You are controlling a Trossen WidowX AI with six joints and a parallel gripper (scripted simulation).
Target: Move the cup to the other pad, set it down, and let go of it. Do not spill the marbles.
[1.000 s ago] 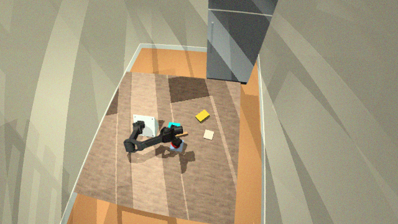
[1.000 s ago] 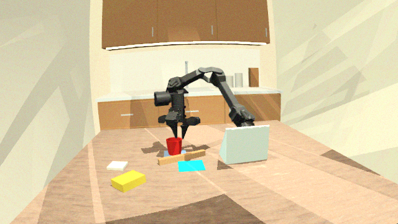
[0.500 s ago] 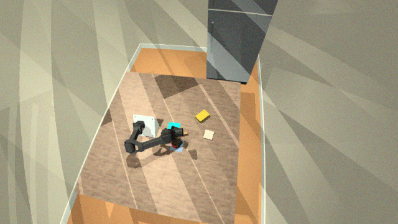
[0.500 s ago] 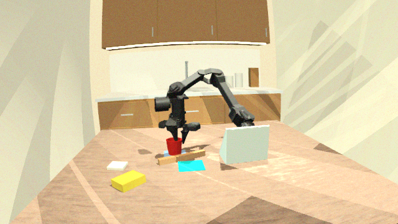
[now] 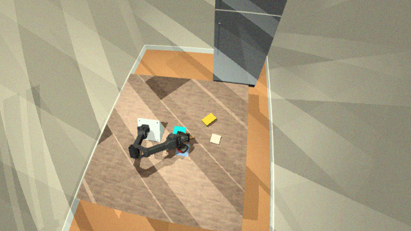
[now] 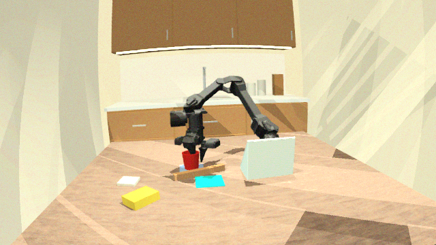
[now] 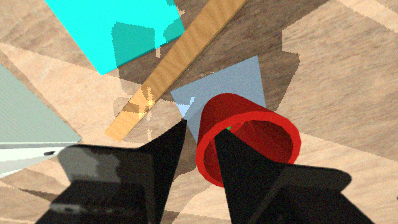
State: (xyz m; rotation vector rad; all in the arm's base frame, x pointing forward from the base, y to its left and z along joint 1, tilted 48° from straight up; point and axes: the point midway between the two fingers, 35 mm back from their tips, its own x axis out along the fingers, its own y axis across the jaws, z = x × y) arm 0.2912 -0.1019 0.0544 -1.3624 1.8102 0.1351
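My gripper tip is 3 cm short of the red cup and 2 cm to the left of it. Round my gripper tip: light blue pad: 5 cm below, 3 cm ahead, 2 cm to the right; then wooden stick: 6 cm to the left, 3 cm below; then cyan pad: 14 cm to the left, 5 cm below, 3 cm behind.
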